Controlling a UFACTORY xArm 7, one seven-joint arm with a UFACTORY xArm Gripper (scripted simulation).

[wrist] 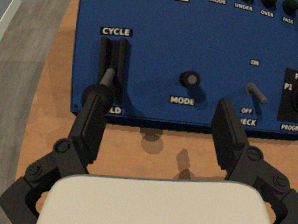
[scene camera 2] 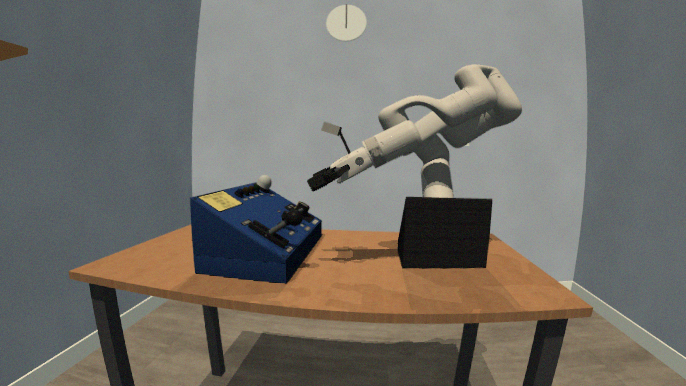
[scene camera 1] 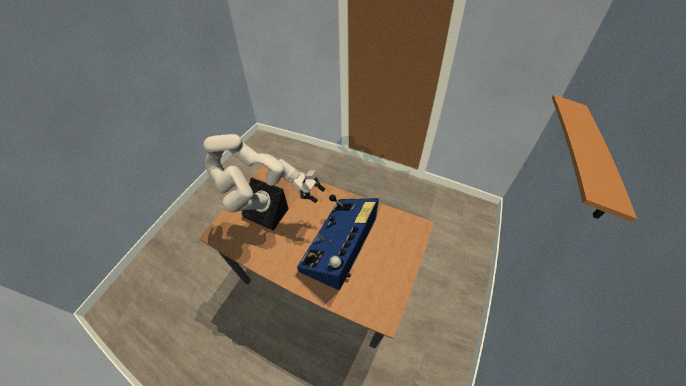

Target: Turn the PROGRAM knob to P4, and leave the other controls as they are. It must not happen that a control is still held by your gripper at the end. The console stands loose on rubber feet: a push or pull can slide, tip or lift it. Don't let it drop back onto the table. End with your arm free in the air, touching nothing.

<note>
In view: my gripper (scene camera 2: 312, 182) and a blue console (scene camera 2: 224, 245).
The blue console is seen too in the wrist view (wrist: 231, 53) and in scene camera 1 (scene camera 1: 350, 221). My gripper is seen too in the wrist view (wrist: 158, 109).
</note>
